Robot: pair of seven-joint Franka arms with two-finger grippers.
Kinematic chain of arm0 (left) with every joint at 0, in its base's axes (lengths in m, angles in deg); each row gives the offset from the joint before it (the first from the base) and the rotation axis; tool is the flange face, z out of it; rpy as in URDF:
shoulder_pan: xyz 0 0 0.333 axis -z
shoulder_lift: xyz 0 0 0 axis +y
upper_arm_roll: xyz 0 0 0.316 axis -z
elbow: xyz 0.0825 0 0 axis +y
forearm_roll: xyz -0.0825 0 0.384 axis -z
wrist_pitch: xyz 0 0 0 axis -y
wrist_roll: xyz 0.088 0 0 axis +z
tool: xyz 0 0 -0.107 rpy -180 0 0
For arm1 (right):
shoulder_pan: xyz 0 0 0.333 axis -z
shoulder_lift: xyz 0 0 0 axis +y
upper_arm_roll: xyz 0 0 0.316 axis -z
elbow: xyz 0.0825 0 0 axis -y
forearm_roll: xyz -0.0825 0 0.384 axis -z
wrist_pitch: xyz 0 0 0 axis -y
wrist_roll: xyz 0.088 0 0 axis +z
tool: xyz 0 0 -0.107 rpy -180 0 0
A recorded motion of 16 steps. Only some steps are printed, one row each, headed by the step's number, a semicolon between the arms.
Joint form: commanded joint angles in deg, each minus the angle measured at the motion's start. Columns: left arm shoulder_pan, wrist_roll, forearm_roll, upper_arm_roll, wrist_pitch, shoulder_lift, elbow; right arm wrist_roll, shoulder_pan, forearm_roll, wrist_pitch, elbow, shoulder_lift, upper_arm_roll.
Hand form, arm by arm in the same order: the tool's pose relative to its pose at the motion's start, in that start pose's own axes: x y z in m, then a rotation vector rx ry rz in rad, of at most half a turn. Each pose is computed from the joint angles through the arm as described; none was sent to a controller.
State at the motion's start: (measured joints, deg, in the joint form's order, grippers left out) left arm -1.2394 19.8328 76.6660 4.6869 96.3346 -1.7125 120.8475; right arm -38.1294 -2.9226 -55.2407 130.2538 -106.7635 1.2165 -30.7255
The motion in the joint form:
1: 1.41 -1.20 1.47 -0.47 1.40 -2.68 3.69; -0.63 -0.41 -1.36 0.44 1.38 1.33 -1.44
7: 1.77 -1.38 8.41 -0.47 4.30 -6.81 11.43; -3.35 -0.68 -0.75 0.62 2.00 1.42 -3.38
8: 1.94 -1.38 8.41 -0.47 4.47 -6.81 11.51; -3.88 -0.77 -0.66 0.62 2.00 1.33 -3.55
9: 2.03 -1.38 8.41 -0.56 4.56 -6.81 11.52; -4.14 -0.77 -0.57 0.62 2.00 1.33 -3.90
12: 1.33 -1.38 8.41 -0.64 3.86 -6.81 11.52; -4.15 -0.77 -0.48 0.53 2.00 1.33 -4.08
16: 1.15 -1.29 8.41 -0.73 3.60 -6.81 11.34; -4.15 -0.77 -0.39 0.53 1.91 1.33 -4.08
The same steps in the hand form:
1: -0.0094 -0.0134 0.0078 -0.0150 0.0036 0.0047; -0.0099 -0.0075 0.0121 0.0157 -0.0360 0.0108
7: -0.0137 -0.0447 0.0121 -0.1245 0.0075 -0.0715; -0.0295 -0.0134 0.0229 0.0036 -0.0558 0.0232
8: -0.0136 -0.0452 0.0134 -0.1229 0.0084 -0.0724; -0.0324 -0.0138 0.0239 0.0013 -0.0575 0.0274
9: -0.0134 -0.0452 0.0132 -0.1234 0.0097 -0.0727; -0.0354 -0.0140 0.0260 -0.0021 -0.0611 0.0273
12: -0.0126 -0.0456 0.0080 -0.1303 0.0064 -0.0749; -0.0371 -0.0139 0.0272 -0.0052 -0.0637 0.0245
16: -0.0129 -0.0443 0.0058 -0.1332 0.0050 -0.0741; -0.0368 -0.0133 0.0276 -0.0074 -0.0630 0.0244

